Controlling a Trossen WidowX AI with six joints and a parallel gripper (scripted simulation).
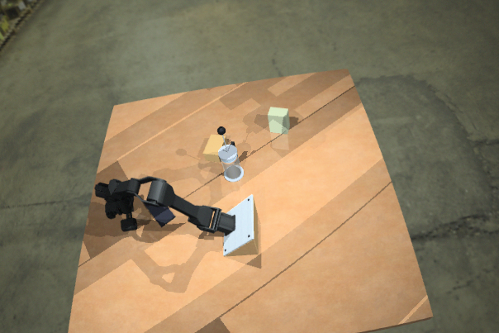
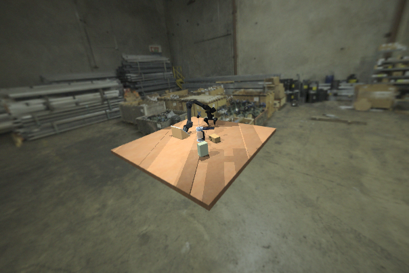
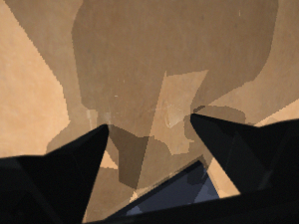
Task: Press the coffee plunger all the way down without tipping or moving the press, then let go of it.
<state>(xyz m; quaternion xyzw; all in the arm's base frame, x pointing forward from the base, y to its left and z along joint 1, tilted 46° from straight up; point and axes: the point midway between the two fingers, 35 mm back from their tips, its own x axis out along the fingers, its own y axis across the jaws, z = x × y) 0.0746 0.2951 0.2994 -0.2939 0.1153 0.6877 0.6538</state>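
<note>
Right now my gripper tip is 21 cm short of the coffee press, 43 cm to the left of it and 13 cm below it. From my gripper tip the other things lie so: tan block (32 cm ahead, 35 cm to the right, 2 cm above).
</note>
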